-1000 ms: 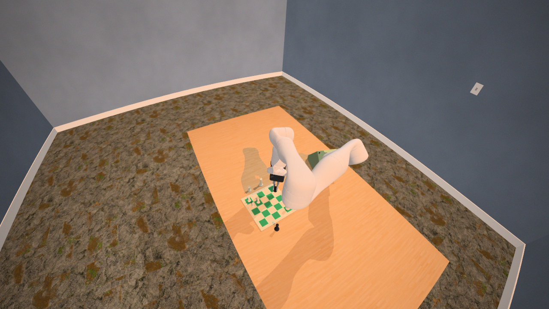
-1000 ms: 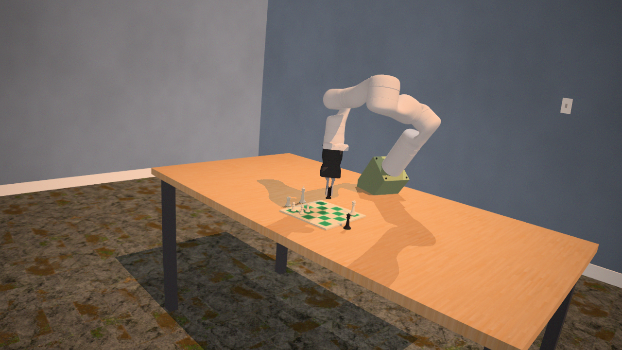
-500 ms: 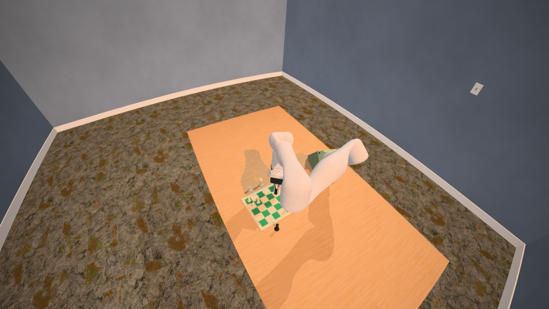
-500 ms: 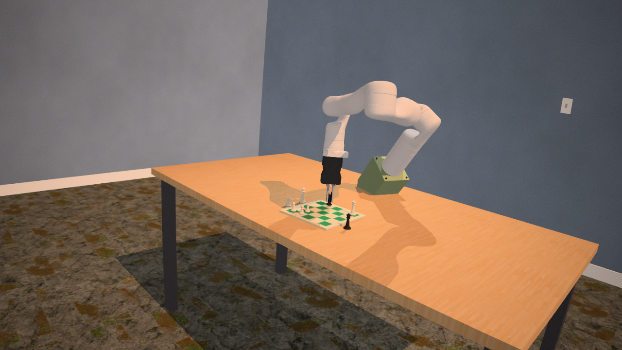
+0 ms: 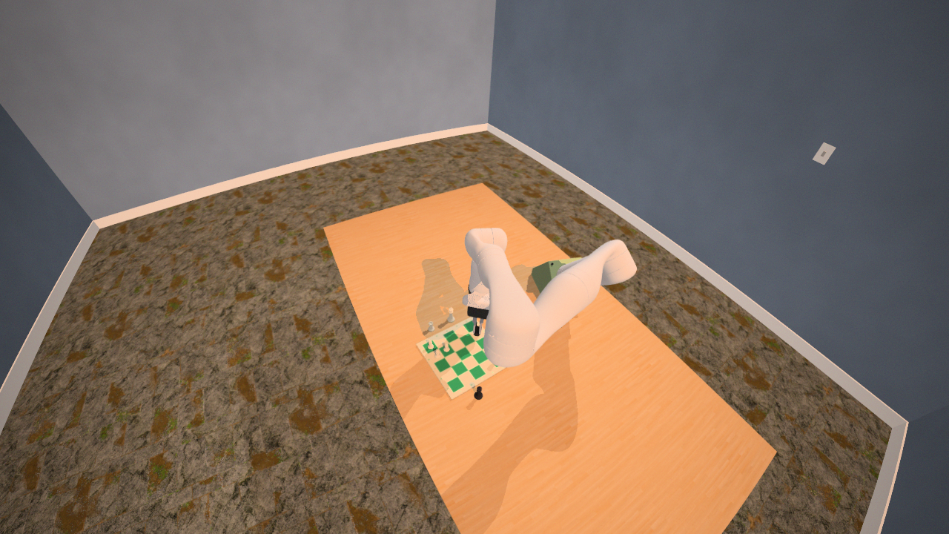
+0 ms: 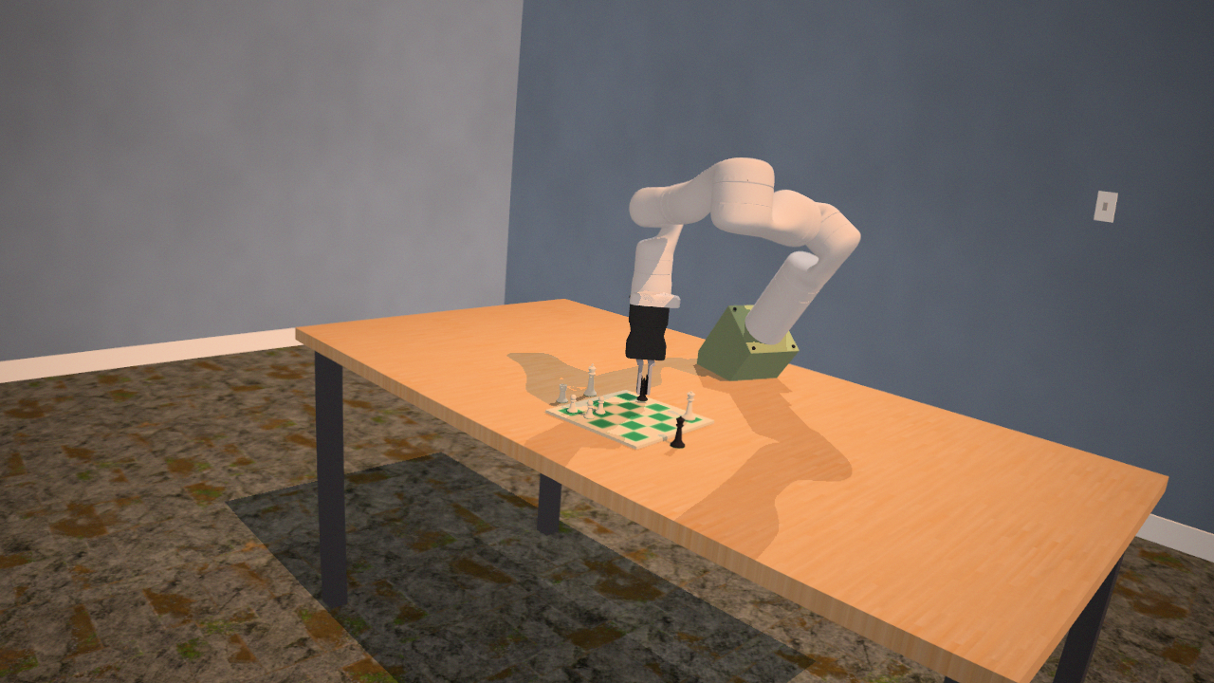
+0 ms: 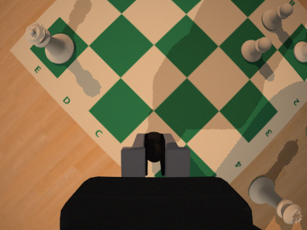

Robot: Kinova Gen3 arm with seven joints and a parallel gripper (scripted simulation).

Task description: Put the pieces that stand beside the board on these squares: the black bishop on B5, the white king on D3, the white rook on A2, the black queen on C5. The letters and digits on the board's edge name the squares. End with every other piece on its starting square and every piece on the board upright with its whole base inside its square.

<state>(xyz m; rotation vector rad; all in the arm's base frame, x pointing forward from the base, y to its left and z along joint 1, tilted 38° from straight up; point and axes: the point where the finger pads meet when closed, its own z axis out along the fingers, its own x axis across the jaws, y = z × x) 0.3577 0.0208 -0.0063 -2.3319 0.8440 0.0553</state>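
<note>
The black bishop lies 10 mm below my hand. The rest, counted from my hand: white king 90 mm to the right, 50 mm ahead, 10 mm below; then chessboard 70 mm ahead, 50 mm to the left, 40 mm below; then white rook 130 mm ahead, 80 mm to the right, 30 mm below.
</note>
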